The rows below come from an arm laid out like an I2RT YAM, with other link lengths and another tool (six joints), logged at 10 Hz.
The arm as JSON. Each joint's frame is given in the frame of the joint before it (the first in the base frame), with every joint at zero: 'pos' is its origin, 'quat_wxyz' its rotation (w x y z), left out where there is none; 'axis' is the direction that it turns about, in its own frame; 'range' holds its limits. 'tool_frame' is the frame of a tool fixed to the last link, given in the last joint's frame.
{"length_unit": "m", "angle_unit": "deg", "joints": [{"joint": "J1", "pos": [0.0, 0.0, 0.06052], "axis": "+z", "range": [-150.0, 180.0]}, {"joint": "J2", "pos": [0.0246, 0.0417, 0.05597], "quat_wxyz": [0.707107, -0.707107, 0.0, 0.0], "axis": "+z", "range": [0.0, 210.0]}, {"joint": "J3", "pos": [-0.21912, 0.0, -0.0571], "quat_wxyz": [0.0, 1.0, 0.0, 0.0], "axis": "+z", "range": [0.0, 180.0]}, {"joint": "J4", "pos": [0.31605, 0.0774, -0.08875], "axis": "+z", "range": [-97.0, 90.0]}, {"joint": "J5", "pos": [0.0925, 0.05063, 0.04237], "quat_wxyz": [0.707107, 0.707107, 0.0, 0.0], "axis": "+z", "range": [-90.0, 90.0]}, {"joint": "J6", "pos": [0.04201, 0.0, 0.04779], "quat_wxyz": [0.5, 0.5, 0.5, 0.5], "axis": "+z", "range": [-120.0, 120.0]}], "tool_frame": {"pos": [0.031, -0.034, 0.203], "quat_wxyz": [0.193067, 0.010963, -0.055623, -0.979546]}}
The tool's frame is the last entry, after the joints.
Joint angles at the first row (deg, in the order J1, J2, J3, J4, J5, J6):
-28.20 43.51 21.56 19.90 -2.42 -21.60
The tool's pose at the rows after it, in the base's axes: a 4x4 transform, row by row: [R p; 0 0 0 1], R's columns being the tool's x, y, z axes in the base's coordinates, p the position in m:
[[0.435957 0.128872 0.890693 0.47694], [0.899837 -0.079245 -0.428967 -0.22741], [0.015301 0.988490 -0.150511 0.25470], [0 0 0 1]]
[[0.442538 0.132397 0.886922 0.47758], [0.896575 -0.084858 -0.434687 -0.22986], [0.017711 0.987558 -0.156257 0.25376], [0 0 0 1]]
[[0.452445 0.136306 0.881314 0.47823], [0.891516 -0.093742 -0.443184 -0.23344], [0.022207 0.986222 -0.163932 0.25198], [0 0 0 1]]
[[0.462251 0.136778 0.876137 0.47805], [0.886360 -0.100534 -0.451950 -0.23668], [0.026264 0.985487 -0.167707 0.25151], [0 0 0 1]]
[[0.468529 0.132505 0.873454 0.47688], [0.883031 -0.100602 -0.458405 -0.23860], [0.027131 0.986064 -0.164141 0.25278], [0 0 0 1]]
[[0.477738 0.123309 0.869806 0.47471], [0.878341 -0.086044 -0.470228 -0.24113], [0.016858 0.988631 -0.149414 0.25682], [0 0 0 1]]
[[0.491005 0.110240 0.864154 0.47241], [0.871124 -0.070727 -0.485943 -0.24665], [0.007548 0.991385 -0.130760 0.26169], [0 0 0 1]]
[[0.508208 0.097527 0.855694 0.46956], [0.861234 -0.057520 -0.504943 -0.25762], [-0.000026 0.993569 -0.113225 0.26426], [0 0 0 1]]
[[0.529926 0.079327 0.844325 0.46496], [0.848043 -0.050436 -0.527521 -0.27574], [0.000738 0.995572 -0.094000 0.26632], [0 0 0 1]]
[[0.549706 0.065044 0.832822 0.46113], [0.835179 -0.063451 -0.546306 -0.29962], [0.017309 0.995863 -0.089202 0.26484], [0 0 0 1]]
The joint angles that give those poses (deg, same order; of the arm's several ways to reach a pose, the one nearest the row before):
-28.17 43.73 21.78 19.79 -2.35 -21.51
-28.17 44.37 22.30 19.57 -1.94 -21.37
-28.17 45.23 22.91 19.38 -1.32 -21.09
-28.19 45.77 23.36 19.26 -0.73 -20.83
-28.28 45.78 23.37 19.46 -0.41 -20.76
-28.47 45.79 23.16 20.53 0.04 -21.33
-28.97 46.47 23.22 22.23 0.43 -21.86
-30.24 48.17 23.51 24.67 0.31 -22.30
-32.51 50.92 24.23 27.80 -0.50 -22.25
-35.43 54.88 26.01 30.25 -2.06 -21.26

